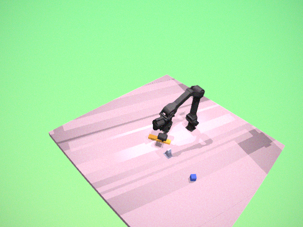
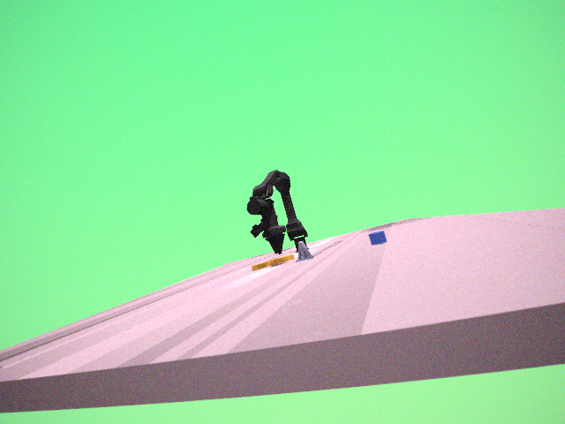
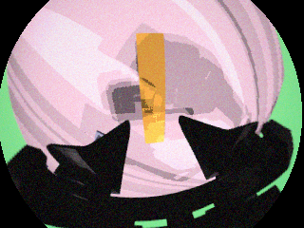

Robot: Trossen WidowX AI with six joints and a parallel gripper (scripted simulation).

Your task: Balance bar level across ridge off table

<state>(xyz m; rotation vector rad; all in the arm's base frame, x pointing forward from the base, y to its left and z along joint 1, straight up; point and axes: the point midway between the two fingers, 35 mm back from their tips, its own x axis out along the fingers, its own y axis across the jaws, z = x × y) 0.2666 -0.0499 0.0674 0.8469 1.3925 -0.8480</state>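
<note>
Now: the orange bar 2 cm to the right of my gripper tip, 2 cm below it and 1 cm ahead of it. Also, from my gripper tip: small blue cube 34 cm to the left, 9 cm ahead, 2 cm below.
</note>
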